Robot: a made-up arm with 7 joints.
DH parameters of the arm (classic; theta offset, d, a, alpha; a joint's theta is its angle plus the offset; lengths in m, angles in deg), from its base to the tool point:
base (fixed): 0 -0.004 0.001 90
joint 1: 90 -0.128 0.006 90
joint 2: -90 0.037 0.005 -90
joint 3: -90 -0.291 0.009 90
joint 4: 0 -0.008 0.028 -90
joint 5: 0 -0.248 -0.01 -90
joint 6: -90 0.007 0.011 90
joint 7: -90 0.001 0.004 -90
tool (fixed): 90 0.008 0 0
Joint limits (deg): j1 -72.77..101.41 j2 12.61..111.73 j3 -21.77..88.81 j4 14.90..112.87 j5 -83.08..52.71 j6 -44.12..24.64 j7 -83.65..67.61
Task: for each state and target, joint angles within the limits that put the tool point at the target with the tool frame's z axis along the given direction. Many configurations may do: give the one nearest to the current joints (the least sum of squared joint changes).
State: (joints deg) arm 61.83 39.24 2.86 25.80 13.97 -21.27 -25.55
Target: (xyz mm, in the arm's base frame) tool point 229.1 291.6 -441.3 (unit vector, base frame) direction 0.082 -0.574 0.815
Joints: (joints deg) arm 13.35 14.00 21.98 15.76 30.28 5.32 -33.91
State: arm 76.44 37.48 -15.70 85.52 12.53 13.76 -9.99
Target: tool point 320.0 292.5 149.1 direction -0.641 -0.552 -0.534
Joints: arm 63.33 34.88 -0.65 87.56 28.35 24.64 -30.16
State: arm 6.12 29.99 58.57 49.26 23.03 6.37 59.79
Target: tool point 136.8 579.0 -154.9 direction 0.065 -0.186 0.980
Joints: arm -25.28 65.05 29.35 41.84 -15.53 24.64 65.51
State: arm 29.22 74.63 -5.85 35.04 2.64 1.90 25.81
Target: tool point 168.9 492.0 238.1 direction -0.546 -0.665 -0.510
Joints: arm 22.85 105.34 8.92 58.74 -3.78 13.80 3.01
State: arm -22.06 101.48 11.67 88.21 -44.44 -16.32 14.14
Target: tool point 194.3 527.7 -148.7 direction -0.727 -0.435 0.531
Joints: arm -32.68 75.55 14.13 58.83 -41.38 -10.03 3.84
